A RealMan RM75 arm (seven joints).
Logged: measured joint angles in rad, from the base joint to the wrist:
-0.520 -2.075 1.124 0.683 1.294 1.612 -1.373
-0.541 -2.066 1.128 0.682 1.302 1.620 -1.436
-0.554 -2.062 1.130 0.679 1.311 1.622 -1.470
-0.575 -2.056 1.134 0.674 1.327 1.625 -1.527
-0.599 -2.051 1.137 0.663 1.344 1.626 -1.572
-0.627 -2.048 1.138 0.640 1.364 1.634 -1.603
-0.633 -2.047 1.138 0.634 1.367 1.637 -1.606
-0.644 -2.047 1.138 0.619 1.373 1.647 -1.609
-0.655 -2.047 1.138 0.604 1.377 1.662 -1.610
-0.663 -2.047 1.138 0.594 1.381 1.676 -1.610
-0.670 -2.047 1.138 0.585 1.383 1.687 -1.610
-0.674 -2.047 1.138 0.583 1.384 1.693 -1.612
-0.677 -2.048 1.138 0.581 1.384 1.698 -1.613
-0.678 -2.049 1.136 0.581 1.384 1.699 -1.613
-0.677 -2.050 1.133 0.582 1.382 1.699 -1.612
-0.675 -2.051 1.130 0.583 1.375 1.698 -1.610
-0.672 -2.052 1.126 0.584 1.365 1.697 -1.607
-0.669 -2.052 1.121 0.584 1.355 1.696 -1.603
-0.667 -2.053 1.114 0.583 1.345 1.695 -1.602
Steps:
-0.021 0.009 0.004 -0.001 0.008 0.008 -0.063
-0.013 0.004 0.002 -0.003 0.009 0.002 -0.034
-0.021 0.006 0.004 -0.005 0.016 0.003 -0.057
-0.024 0.005 0.003 -0.011 0.017 0.001 -0.045
-0.028 0.003 0.001 -0.023 0.020 0.008 -0.031
-0.006 0.001 0.000 -0.006 0.003 0.003 -0.003
-0.011 0.000 0.000 -0.015 0.006 0.010 -0.003
-0.011 0.000 0.000 -0.015 0.004 0.015 -0.001
-0.008 0.000 0.000 -0.010 0.004 0.014 0.000
-0.007 0.000 0.000 -0.009 0.002 0.011 0.000
-0.004 0.000 0.000 -0.002 0.001 0.006 -0.002
-0.003 -0.001 0.000 -0.002 0.000 0.005 -0.001
-0.001 -0.001 -0.002 0.000 0.000 0.001 0.000
0.001 -0.001 -0.003 0.001 -0.002 0.000 0.001
0.002 -0.001 -0.003 0.001 -0.007 -0.001 0.002
0.003 -0.001 -0.004 0.001 -0.010 -0.001 0.003
0.003 0.000 -0.005 0.000 -0.010 -0.001 0.004
0.002 -0.001 -0.007 -0.001 -0.010 -0.001 0.001

